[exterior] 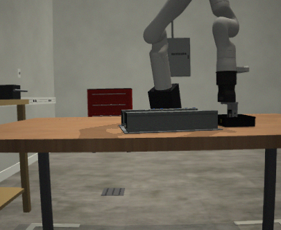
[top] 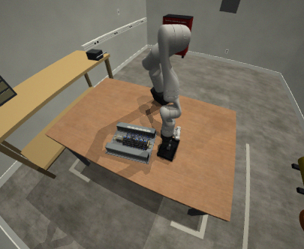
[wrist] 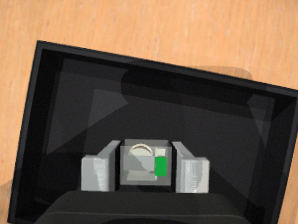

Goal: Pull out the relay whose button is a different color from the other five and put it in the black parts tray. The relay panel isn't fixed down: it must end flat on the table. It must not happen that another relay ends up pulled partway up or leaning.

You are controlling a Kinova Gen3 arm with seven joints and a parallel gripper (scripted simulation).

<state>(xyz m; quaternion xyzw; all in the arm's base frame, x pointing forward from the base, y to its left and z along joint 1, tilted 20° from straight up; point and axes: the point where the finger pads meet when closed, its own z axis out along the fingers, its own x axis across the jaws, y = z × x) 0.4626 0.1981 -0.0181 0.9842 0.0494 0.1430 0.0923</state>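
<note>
Right now my hand is 20 mm above the black parts tray. From my hand the other things lie so: grey relay panel 40 mm ahead, 270 mm to the right, 10 mm below.
</note>
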